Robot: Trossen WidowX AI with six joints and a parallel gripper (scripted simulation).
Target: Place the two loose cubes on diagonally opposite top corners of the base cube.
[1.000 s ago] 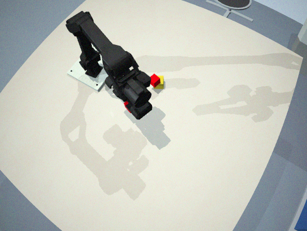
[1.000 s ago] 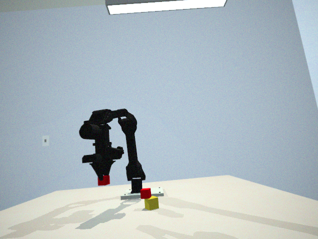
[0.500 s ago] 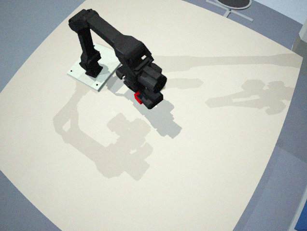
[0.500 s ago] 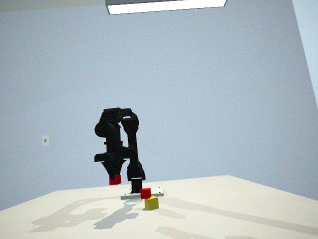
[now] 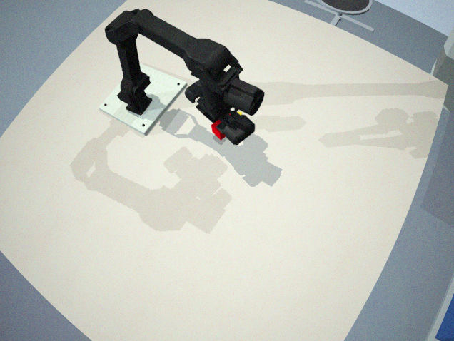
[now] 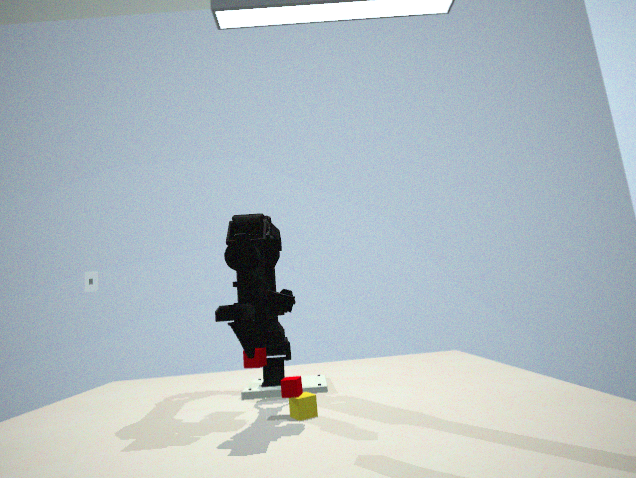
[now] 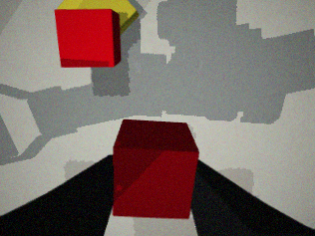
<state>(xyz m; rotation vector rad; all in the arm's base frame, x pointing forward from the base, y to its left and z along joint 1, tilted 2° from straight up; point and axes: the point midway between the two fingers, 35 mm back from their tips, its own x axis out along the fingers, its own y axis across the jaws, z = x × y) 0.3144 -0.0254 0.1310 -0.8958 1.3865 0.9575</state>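
Right now the yellow base cube is 100 mm below my gripper tip, 80 mm to the left of it and 10 mm behind it.
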